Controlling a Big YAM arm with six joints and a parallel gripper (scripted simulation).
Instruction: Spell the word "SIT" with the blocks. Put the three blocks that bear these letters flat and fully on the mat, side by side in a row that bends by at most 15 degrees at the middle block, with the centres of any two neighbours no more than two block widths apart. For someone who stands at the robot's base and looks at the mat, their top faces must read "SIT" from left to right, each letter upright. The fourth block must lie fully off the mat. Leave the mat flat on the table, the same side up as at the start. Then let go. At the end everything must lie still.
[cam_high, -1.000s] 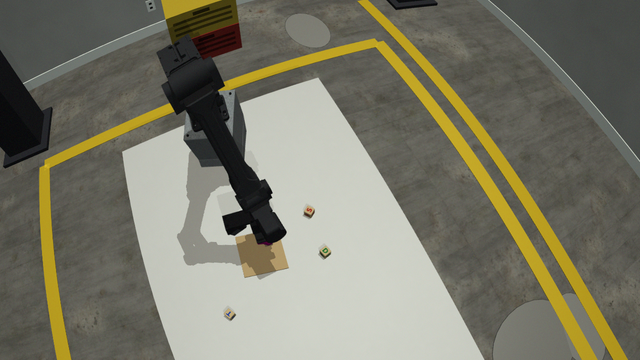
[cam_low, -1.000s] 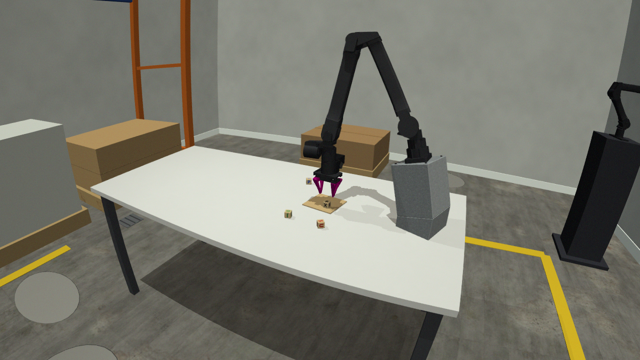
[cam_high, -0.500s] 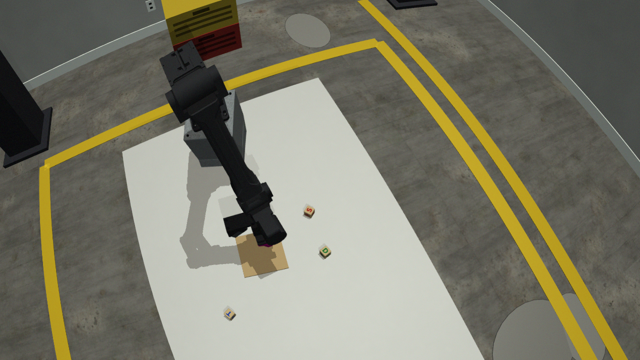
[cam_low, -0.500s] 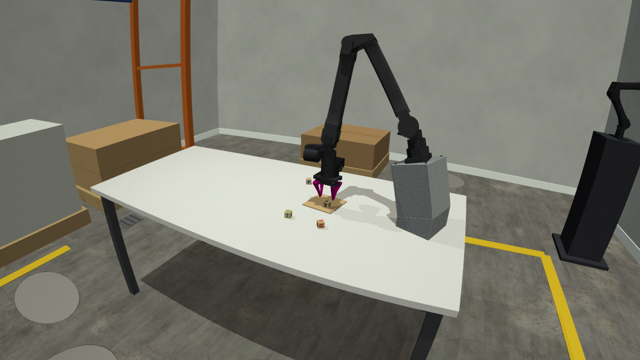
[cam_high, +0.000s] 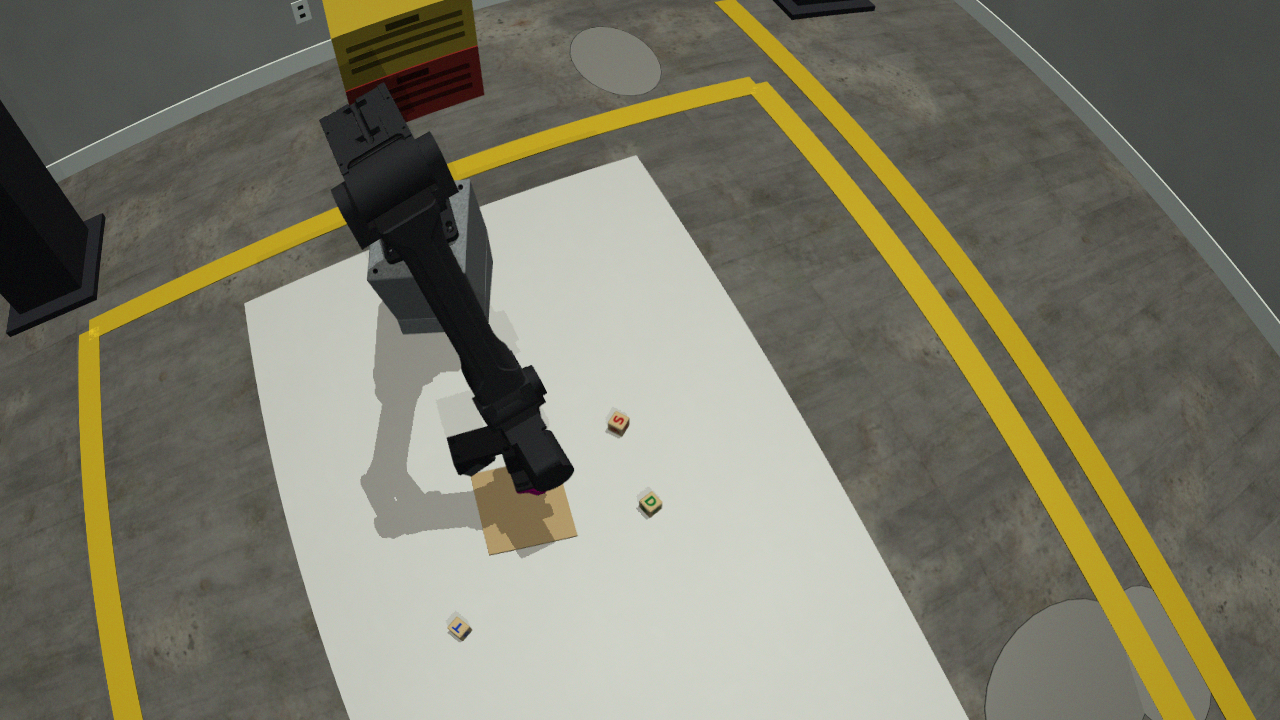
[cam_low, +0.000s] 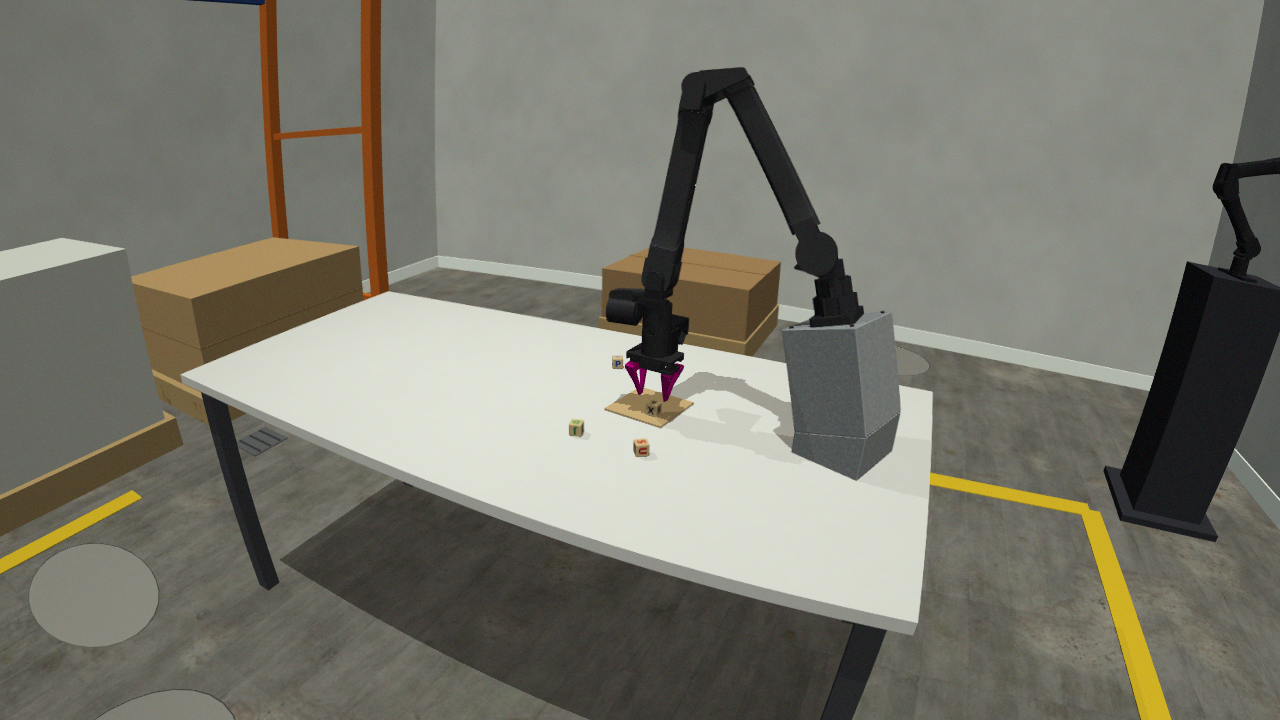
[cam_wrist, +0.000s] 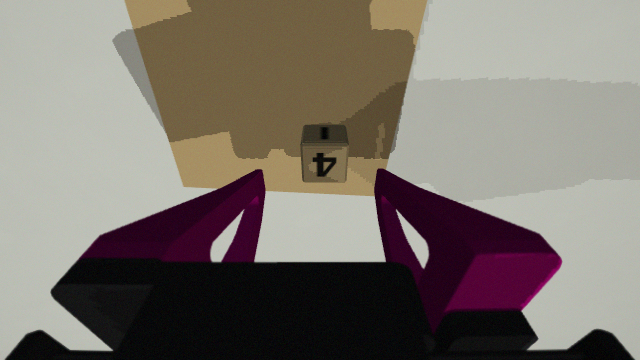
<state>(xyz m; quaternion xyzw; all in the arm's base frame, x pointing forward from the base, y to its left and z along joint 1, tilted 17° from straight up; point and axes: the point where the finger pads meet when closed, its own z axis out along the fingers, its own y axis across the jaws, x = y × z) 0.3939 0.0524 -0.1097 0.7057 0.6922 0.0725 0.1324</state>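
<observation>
Right now my hand is 3 cm above the I block. The rest, counted from my hand: S block (15 cm to the left, 5 cm behind, 4 cm below); D block (15 cm to the left, 9 cm ahead, 4 cm below); tan mat (5 cm below, 3 cm to the right, 2 cm ahead).
</observation>
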